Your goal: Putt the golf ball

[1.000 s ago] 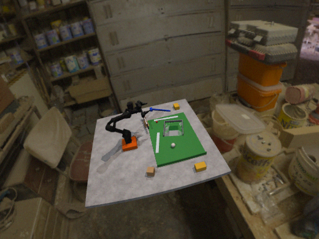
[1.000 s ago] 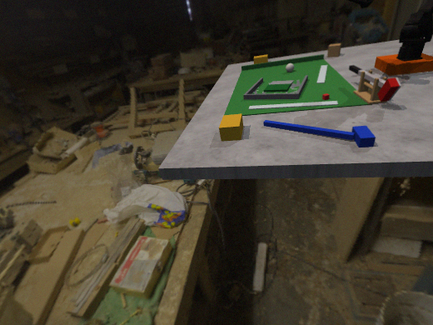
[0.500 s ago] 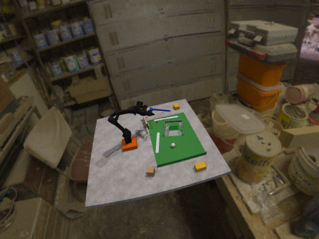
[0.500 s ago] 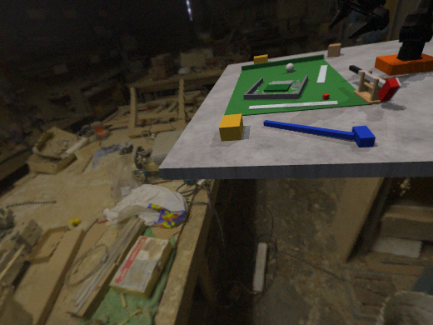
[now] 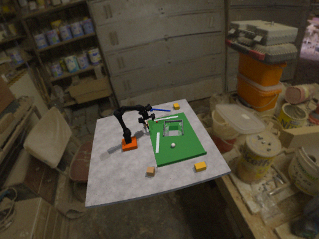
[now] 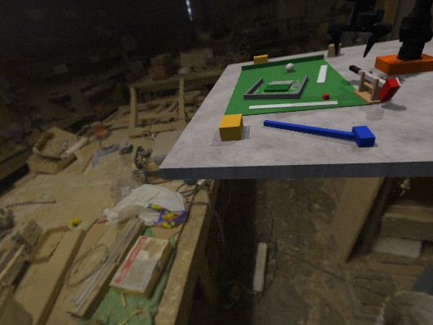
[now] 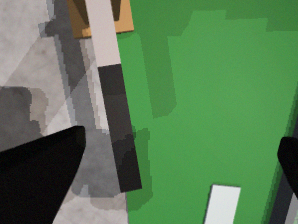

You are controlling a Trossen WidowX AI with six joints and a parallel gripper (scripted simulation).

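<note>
The wooden stand lies 40 mm behind my gripper tip, 130 mm to the left of it and 80 mm below it. From my gripper tip the other things lie so: white golf ball: 180 mm ahead, 340 mm to the right, 90 mm below; then green mat: 210 mm ahead, 180 mm to the right, 110 mm below; then red cube: 90 mm ahead, 110 mm to the left, 100 mm below.
</note>
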